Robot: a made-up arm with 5 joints. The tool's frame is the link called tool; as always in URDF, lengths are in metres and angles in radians.
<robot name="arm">
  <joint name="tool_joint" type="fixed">
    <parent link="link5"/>
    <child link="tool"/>
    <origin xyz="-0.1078 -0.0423 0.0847" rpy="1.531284 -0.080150 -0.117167"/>
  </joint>
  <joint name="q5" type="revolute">
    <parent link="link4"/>
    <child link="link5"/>
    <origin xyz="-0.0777 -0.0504 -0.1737" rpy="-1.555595 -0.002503 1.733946"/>
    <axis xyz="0 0 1"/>
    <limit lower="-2.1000" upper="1.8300" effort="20" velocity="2.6"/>
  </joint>
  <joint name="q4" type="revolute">
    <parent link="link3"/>
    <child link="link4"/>
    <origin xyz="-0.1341 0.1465 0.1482" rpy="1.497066 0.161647 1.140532"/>
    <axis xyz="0 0 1"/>
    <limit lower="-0.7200" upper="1.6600" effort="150" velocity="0.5"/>
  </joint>
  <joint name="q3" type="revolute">
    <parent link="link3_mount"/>
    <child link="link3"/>
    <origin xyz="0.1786 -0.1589 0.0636" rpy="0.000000 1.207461 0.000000"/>
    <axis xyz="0 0 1"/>
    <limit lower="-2.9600" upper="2.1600" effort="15" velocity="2.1"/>
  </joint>
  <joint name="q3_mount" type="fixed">
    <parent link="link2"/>
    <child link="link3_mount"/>
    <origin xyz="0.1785 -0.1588 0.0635" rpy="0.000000 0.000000 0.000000"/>
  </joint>
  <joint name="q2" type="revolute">
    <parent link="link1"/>
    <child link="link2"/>
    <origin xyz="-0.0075 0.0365 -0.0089" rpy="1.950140 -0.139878 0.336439"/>
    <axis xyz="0 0 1"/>
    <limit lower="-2.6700" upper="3.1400" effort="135" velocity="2.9"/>
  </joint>
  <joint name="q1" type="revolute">
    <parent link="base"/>
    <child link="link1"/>
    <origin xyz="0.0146 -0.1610 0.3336" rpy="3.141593 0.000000 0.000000"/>
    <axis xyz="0 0 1"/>
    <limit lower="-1.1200" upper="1.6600" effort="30" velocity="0.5"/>
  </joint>
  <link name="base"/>
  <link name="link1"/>
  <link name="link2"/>
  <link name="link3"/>
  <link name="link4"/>
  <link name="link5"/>
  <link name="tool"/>
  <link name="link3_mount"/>
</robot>
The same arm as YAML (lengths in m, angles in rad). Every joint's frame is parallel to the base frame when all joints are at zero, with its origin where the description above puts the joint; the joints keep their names.
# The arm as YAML. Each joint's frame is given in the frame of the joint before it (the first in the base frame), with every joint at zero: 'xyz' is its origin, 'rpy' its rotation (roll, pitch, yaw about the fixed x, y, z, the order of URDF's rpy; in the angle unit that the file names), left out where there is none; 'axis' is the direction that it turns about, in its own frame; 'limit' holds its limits. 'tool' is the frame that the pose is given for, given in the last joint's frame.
units:
  length: m
  angle: rad
joints:
  - name: q1
    type: revolute
    origin:
      xyz: [0.0146, -0.161, 0.3336]
    axis: "-z"
    limit:
      lower: -1.12
      upper: 1.66
  - name: q2
    type: revolute
    origin:
      xyz: [-0.0075, -0.0365, 0.0089]
    axis: [0.355394, 0.859785, 0.366694]
    limit:
      lower: -2.67
      upper: 3.14
  - name: q3
    type: revolute
    origin:
      xyz: [0.379, -0.1321, 0.2891]
    axis: "+x"
    limit:
      lower: -2.96
      upper: 2.16
  - name: q4
    type: revolute
    origin:
      xyz: [0.1482, 0.1808, -0.0821]
    axis: [0.072703, -0.997238, 0.015201]
    limit:
      lower: -0.72
      upper: 1.66
  - name: q5
    type: revolute
    origin:
      xyz: [-0.0497, 0.1718, 0.0822]
    axis: "+z"
    limit:
      lower: -2.1
      upper: 1.83
tool:
  origin:
    xyz: [-0.1046, -0.0498, 0.0847]
    rpy: [1.5313, -0.0802, -0.0469]

